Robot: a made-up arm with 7 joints. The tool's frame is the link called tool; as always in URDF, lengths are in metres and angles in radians.
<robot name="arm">
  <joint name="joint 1" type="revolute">
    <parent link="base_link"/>
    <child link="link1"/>
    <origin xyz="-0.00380 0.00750 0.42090" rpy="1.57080 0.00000 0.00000"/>
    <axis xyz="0 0 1"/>
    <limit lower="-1.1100" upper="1.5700" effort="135" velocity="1.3"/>
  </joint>
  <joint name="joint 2" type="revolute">
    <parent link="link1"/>
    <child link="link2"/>
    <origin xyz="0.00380 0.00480 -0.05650" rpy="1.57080 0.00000 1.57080"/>
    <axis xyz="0 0 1"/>
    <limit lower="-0.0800" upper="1.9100" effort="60" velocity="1.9"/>
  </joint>
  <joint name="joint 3" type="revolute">
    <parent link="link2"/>
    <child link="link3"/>
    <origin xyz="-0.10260 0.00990 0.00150" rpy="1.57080 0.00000 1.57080"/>
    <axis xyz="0 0 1"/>
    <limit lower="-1.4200" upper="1.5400" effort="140" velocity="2.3"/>
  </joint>
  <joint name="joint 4" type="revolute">
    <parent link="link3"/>
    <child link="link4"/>
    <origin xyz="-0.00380 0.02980 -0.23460" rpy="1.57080 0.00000 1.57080"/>
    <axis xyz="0 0 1"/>
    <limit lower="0.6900" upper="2.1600" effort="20" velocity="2.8"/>
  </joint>
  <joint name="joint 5" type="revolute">
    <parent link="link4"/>
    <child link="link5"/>
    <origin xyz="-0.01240 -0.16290 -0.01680" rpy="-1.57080 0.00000 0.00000"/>
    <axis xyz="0 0 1"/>
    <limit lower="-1.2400" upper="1.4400" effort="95" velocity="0.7"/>
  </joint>
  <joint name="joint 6" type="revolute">
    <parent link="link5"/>
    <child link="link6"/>
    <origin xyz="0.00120 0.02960 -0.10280" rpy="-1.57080 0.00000 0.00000"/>
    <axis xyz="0 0 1"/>
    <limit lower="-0.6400" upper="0.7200" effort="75" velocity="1.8"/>
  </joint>
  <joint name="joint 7" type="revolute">
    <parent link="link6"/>
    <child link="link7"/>
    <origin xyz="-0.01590 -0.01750 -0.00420" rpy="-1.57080 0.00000 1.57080"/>
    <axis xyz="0 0 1"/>
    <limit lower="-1.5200" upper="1.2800" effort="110" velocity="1.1"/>
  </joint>
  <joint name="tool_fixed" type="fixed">
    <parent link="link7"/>
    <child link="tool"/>
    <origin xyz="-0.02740 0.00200 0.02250" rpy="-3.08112 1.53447 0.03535"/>
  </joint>
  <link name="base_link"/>
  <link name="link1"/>
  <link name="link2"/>
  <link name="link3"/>
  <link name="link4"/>
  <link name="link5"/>
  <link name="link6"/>
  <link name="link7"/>
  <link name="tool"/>
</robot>
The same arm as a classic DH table. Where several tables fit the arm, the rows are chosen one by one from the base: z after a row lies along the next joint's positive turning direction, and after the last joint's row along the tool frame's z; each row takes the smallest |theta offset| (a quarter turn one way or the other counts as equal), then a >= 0, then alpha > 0; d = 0 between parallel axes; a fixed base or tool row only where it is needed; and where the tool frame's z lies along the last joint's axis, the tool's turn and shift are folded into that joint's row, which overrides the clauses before.
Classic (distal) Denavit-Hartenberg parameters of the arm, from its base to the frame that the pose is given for. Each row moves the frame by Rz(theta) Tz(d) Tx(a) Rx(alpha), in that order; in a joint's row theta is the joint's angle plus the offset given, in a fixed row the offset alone. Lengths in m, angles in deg.
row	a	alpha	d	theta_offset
base (fixed)	-0.0038	90	0.4209	0
joint 1	0.0048	90	-0.064	90
joint 2	0.0099	90	0.0053	90
joint 3	0.0298	90	-0.3372	90
joint 4	-0.0124	-90	-0.0206	0
joint 5	0.0012	-90	-0.2657	0
joint 6	0.0175	90	0.0254	-90
joint 7	-0.0013	92.08	0.0394	88.56
tool (fixed)	0	0	0.0275	-90.13
Joint limits (deg, base to tool): -63.6..89.95 -4.58..109.43 -81.36..88.24 39.53..123.76 -71.05..82.51 -36.67..41.25 -87.09..73.34

